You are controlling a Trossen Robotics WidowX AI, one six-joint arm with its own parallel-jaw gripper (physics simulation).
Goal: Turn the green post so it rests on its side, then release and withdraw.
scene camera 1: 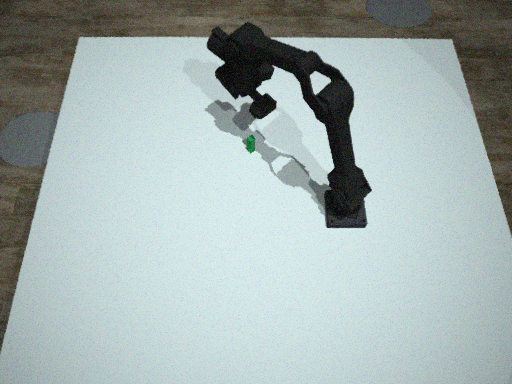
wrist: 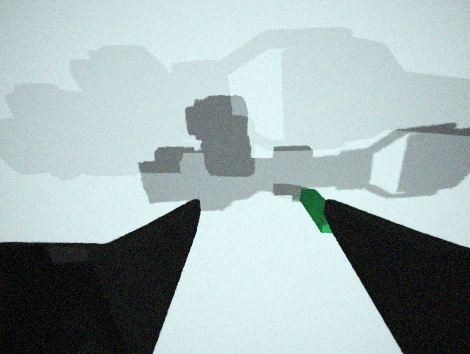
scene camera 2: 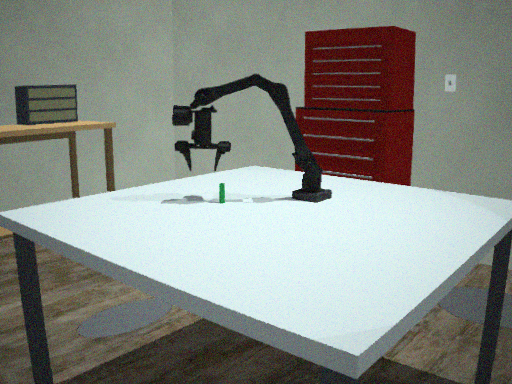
Labels:
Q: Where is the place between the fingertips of the gripper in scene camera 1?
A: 246, 107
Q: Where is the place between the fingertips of the gripper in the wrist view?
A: At 261, 205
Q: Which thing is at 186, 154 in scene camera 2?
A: The gripper.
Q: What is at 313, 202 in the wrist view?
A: A green post.

